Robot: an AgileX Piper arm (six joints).
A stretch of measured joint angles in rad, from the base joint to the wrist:
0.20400, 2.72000, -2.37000, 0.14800, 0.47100, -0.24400
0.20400, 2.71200, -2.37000, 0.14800, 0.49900, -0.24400
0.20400, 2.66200, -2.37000, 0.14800, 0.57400, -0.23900
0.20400, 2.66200, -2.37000, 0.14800, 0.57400, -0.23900
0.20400, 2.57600, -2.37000, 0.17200, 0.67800, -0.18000
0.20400, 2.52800, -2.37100, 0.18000, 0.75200, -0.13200
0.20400, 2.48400, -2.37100, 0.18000, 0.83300, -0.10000
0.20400, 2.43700, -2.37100, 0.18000, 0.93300, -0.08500
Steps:
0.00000, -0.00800, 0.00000, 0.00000, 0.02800, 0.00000
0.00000, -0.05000, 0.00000, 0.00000, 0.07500, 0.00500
0.00000, 0.00000, 0.00000, 0.00000, 0.00000, 0.00000
0.00000, -0.08600, 0.00000, 0.02400, 0.10400, 0.05900
0.00000, -0.04800, -0.00100, 0.00800, 0.07400, 0.04800
0.00000, -0.04400, 0.00000, 0.00000, 0.08100, 0.03200
0.00000, -0.04700, 0.00000, 0.00000, 0.10000, 0.01500

